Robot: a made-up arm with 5 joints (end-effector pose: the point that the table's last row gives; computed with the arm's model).
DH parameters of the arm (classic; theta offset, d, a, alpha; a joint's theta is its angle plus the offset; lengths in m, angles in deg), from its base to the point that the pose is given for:
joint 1: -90 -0.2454 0.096 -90
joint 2: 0 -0.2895 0.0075 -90
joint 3: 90 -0.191 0.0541 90
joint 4: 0 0.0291 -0.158 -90
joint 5: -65.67 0 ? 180
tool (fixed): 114.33 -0.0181 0 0
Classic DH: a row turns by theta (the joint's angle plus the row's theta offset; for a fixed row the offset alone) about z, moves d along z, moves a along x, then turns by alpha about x.
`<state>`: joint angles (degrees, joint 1 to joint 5).
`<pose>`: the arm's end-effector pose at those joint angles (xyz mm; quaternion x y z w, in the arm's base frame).
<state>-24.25 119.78 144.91 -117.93 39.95</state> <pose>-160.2 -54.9 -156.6 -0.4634 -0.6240 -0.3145 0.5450</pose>
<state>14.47 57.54 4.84 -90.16 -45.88</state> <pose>-314.5 -204.8 -146.6 0.5238 0.5118 0.5754 0.3642</pose>
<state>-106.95 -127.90 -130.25 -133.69 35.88</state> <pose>90.7 131.8 -94.0 0.1340 -0.6983 -0.5807 0.3965</pose>
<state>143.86 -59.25 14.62 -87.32 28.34</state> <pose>344.7 -102.7 -310.6 -0.5674 -0.2403 0.3411 0.7099</pose>
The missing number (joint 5, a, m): -0.109
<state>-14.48 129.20 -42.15 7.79 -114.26</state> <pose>-317.6 -140.7 -383.0 0.0516 -0.9196 0.3508 0.1691</pose>
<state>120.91 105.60 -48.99 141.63 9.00</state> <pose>578.9 -208.8 -460.3 0.7702 0.1644 -0.4458 0.4256</pose>
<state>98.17 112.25 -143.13 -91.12 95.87</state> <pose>69.5 -169.3 -210.0 0.4461 -0.1402 0.5713 0.6744</pose>
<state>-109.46 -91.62 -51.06 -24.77 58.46</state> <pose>20.4 167.1 -369.9 -0.4405 0.6940 -0.5287 0.2115</pose>
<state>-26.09 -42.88 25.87 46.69 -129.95</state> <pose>-282.5 148.6 -46.7 -0.5102 0.3105 0.5993 0.5331</pose>
